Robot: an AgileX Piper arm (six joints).
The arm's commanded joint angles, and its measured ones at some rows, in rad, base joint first. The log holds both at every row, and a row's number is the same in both.
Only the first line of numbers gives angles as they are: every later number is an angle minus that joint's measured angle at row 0.
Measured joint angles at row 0:
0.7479, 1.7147, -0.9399, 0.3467, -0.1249, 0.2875
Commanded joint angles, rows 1 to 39:
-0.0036, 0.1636, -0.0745, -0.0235, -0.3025, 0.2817
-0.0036, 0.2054, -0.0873, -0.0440, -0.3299, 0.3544
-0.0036, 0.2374, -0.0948, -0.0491, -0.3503, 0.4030
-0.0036, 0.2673, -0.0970, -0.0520, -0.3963, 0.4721
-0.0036, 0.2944, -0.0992, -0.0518, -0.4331, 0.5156
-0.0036, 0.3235, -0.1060, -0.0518, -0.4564, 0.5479
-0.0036, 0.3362, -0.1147, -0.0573, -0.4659, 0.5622
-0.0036, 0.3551, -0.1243, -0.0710, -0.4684, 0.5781
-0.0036, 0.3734, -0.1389, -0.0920, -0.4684, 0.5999
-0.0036, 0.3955, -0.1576, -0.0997, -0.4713, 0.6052
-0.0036, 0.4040, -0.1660, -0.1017, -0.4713, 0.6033
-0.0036, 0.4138, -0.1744, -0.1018, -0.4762, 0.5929
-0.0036, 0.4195, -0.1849, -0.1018, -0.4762, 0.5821
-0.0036, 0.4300, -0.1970, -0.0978, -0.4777, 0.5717
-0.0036, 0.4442, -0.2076, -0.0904, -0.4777, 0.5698
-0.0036, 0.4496, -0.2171, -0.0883, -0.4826, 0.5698
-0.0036, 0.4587, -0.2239, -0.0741, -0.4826, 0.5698
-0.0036, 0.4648, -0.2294, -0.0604, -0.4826, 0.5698
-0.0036, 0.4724, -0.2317, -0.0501, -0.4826, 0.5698
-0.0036, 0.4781, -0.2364, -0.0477, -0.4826, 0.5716
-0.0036, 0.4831, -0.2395, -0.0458, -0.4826, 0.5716
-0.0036, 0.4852, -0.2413, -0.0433, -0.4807, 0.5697
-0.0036, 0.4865, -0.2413, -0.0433, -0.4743, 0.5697
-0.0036, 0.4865, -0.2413, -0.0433, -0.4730, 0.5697
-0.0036, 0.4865, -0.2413, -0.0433, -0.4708, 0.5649
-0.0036, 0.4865, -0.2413, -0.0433, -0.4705, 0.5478
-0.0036, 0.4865, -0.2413, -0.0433, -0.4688, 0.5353
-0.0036, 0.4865, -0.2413, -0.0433, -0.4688, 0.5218
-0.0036, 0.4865, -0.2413, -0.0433, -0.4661, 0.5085
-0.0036, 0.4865, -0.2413, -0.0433, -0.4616, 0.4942
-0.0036, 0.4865, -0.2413, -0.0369, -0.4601, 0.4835
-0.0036, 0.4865, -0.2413, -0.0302, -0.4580, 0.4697
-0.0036, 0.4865, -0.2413, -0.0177, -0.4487, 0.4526
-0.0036, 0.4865, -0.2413, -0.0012, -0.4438, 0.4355
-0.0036, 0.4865, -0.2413, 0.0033, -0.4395, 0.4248
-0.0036, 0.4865, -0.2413, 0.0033, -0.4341, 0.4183
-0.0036, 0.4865, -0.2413, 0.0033, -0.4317, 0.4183
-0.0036, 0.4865, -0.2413, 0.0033, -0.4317, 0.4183
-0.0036, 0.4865, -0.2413, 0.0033, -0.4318, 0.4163
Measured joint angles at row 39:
-0.0032, 0.5027, -0.2251, 0.0207, -0.3518, 0.4701
